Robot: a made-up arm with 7 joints. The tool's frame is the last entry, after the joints. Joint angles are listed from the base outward. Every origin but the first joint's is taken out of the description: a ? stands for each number. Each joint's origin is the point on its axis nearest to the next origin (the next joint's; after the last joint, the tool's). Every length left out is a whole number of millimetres.
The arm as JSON. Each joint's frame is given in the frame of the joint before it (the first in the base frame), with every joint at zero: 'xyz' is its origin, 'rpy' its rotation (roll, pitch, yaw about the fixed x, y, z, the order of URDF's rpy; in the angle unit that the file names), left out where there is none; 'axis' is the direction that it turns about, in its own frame. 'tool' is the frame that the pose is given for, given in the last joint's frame.
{
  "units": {
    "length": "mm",
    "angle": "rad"
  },
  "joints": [
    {
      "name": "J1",
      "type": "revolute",
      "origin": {
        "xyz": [
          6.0,
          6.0,
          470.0
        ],
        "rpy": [
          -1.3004,
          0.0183,
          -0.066
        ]
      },
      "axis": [
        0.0,
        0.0,
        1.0
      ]
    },
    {
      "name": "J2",
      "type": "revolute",
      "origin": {
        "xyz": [
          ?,
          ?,
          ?
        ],
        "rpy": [
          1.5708,
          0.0,
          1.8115
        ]
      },
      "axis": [
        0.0,
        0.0,
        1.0
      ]
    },
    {
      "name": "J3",
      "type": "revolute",
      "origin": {
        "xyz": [
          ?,
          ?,
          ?
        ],
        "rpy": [
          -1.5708,
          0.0,
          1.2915
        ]
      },
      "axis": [
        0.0,
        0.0,
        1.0
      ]
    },
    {
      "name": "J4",
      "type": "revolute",
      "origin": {
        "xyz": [
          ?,
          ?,
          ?
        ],
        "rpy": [
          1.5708,
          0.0,
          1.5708
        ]
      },
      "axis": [
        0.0,
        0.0,
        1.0
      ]
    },
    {
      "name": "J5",
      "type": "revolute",
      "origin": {
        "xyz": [
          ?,
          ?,
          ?
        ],
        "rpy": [
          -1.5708,
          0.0,
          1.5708
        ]
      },
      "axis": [
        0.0,
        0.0,
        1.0
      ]
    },
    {
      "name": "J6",
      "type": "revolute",
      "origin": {
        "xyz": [
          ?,
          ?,
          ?
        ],
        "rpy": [
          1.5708,
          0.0,
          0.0
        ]
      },
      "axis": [
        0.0,
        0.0,
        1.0
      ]
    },
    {
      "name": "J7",
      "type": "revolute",
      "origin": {
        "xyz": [
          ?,
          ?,
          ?
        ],
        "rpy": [
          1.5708,
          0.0,
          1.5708
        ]
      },
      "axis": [
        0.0,
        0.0,
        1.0
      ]
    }
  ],
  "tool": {
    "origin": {
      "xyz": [
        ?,
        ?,
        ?
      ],
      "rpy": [
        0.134,
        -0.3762,
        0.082
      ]
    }
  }
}
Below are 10 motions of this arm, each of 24 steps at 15 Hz.
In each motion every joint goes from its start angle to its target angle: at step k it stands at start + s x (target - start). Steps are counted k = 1, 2, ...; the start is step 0. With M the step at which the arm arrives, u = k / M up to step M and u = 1 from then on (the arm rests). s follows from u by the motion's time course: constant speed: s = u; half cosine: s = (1 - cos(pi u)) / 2; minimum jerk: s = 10 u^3 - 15 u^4 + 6 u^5.
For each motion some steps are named. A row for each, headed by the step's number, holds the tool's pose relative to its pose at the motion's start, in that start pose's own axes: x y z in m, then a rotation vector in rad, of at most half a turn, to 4 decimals.
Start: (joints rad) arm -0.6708 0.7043 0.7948 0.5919 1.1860 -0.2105 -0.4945
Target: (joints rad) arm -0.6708 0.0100 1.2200 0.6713 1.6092 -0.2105 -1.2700
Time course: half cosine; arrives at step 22
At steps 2, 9, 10, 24:
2: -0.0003 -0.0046 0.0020 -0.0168 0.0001 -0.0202
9: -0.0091 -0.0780 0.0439 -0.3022 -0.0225 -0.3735
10: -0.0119 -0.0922 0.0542 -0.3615 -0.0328 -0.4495
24: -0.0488 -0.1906 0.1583 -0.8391 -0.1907 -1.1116

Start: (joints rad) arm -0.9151 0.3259 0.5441 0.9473 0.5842 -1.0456 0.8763
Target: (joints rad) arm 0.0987 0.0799 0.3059 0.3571 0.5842 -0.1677 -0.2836
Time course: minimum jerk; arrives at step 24
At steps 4, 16, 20, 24:
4: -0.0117 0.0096 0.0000 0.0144 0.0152 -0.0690
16: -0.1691 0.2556 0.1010 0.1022 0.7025 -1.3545
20: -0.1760 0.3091 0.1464 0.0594 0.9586 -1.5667
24: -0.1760 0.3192 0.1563 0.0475 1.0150 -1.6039

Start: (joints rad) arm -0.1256 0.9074 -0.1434 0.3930 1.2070 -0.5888 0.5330
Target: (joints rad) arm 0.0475 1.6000 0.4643 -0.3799 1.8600 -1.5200 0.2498
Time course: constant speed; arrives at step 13
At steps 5, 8, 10, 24:
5: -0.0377 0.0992 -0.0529 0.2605 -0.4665 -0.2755
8: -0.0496 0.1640 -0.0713 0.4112 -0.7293 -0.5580
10: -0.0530 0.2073 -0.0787 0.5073 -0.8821 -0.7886
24: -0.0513 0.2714 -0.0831 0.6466 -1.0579 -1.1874

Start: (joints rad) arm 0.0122 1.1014 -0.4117 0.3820 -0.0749 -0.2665 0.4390
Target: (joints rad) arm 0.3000 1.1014 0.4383 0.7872 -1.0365 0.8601 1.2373
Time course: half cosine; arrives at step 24
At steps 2, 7, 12, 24:
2: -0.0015 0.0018 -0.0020 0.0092 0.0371 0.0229
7: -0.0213 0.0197 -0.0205 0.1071 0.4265 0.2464
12: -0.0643 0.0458 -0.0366 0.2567 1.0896 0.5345
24: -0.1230 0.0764 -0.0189 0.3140 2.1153 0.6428

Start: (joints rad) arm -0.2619 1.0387 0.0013 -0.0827 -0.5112 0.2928 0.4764
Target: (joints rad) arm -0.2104 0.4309 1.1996 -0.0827 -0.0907 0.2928 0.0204
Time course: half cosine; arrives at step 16
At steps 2, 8, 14, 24:
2: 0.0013 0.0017 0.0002 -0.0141 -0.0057 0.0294
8: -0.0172 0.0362 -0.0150 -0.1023 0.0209 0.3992
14: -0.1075 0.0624 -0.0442 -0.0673 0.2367 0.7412
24: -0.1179 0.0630 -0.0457 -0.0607 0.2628 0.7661

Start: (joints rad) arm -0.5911 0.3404 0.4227 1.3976 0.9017 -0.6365 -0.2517
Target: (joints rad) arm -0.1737 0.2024 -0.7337 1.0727 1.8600 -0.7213 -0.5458
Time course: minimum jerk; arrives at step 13
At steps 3, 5, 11, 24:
3: -0.0045 -0.0106 -0.0010 0.0707 -0.0152 -0.1840
5: -0.0136 -0.0387 -0.0006 0.2313 -0.0690 -0.6367
11: -0.0406 -0.1647 0.0375 0.7941 -0.4707 -2.0018
24: -0.0425 -0.1711 0.0406 0.8249 -0.4969 -2.0494

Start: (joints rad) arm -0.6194 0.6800 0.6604 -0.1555 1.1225 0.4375 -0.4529
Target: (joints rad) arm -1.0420 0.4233 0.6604 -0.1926 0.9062 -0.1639 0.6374
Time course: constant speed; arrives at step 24
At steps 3, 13, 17, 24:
3: 0.0132 -0.0061 0.0147 -0.0091 -0.0623 0.1603
13: 0.0584 -0.0103 0.0724 -0.1000 -0.2082 0.7510
17: 0.0753 -0.0043 0.0981 -0.1627 -0.2348 1.0054
24: 0.0997 0.0169 0.1441 -0.3095 -0.2298 1.4642

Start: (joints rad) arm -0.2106 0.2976 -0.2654 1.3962 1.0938 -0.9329 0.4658
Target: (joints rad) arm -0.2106 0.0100 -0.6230 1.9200 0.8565 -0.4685 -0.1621
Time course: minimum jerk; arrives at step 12
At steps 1, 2, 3, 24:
1: 0.0000 -0.0006 0.0003 -0.0026 0.0021 -0.0048
2: 0.0001 -0.0038 0.0023 -0.0181 0.0143 -0.0338
3: 0.0003 -0.0109 0.0069 -0.0527 0.0413 -0.0994
24: -0.0051 -0.0594 0.0776 -0.4499 0.4010 -1.0203

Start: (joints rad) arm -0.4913 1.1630 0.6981 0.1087 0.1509 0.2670 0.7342
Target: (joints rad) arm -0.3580 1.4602 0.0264 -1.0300 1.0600 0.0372 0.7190
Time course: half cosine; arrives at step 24
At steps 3, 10, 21, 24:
3: 0.0053 0.0002 0.0069 -0.0112 -0.0790 0.0070
10: 0.0309 0.0093 0.0761 -0.1588 -0.7275 0.1015
21: 0.0039 0.0763 0.1790 -0.6364 -1.5776 0.4485
24: 0.0011 0.0829 0.1827 -0.6746 -1.6127 0.4794

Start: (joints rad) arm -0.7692 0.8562 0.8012 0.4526 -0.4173 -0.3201 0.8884
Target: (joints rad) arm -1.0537 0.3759 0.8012 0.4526 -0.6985 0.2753 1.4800
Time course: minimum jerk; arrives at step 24
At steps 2, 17, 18, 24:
2: -0.0009 -0.0001 -0.0003 0.0026 0.0059 0.0028
17: -0.1784 -0.0213 0.0001 0.5371 0.9150 0.1813
18: -0.1894 -0.0229 0.0040 0.5725 0.9600 0.1721
24: -0.2123 -0.0261 0.0139 0.6487 1.0514 0.1448

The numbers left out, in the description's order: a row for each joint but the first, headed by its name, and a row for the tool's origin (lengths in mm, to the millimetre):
J2: -22.0 11.0 0.0
J3: 264.0 -89.0 0.0
J4: 24.0 -41.0 0.0
J5: -99.0 2.0 0.0
J6: -5.0 7.0 0.0
J7: -33.0 59.0 0.0
tool: -10.0 -21.0 0.0

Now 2 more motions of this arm.
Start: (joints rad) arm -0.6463 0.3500 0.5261 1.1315 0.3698 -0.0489 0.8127
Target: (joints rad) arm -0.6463 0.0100 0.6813 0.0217 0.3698 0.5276 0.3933
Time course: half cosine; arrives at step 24
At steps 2, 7, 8, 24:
2: -0.0003 -0.0005 0.0021 -0.0087 -0.0007 -0.0011
7: -0.0035 -0.0034 0.0243 -0.1002 -0.0050 -0.0104
8: -0.0047 -0.0034 0.0308 -0.1281 -0.0055 -0.0126
24: -0.0336 0.0318 0.1029 -0.5172 0.0173 -0.0125

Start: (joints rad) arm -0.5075 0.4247 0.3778 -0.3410 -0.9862 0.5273 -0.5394
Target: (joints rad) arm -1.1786 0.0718 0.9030 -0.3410 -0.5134 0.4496 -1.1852
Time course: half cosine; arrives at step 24
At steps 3, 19, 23, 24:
3: 0.0062 0.0021 -0.0003 0.0113 -0.0352 -0.0224
19: 0.1297 0.0202 0.0032 0.2481 -0.6753 -0.4046
23: 0.1422 0.0188 0.0034 0.2678 -0.7291 -0.4347
24: 0.1427 0.0187 0.0034 0.2686 -0.7314 -0.4360

